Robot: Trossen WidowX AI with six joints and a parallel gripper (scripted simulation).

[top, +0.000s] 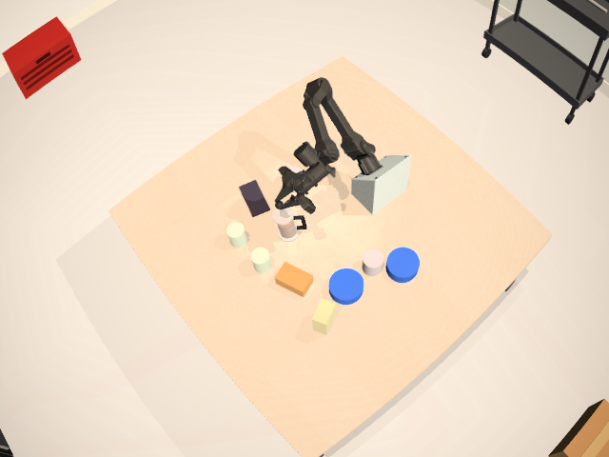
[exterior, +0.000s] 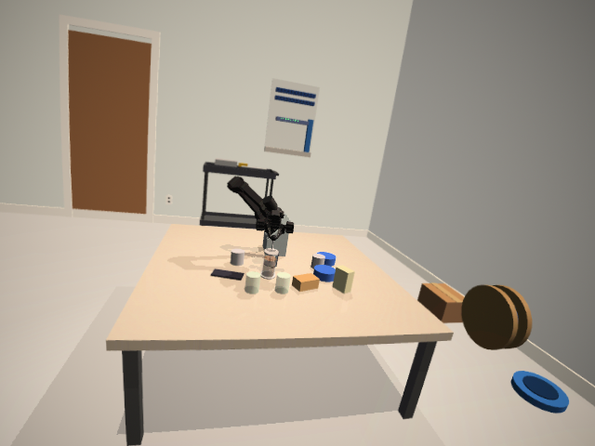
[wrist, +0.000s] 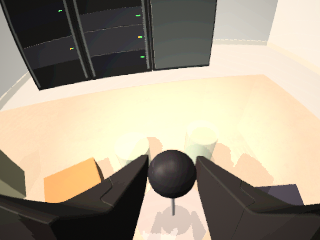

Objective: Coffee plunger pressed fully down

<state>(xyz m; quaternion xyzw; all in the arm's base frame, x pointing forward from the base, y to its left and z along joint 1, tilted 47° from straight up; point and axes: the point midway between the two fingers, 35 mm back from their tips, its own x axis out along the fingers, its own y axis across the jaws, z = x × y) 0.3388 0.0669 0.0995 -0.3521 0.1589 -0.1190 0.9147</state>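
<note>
My gripper tip is now 30 mm past the coffee press, 10 mm to the right of it and 110 mm above it. Round my gripper tip: orange block 60 mm ahead, 180 mm to the left, 190 mm below; then yellow block 60 mm ahead, 360 mm to the left, 160 mm below; then dark flat slab 200 mm to the right, 210 mm below.
</note>
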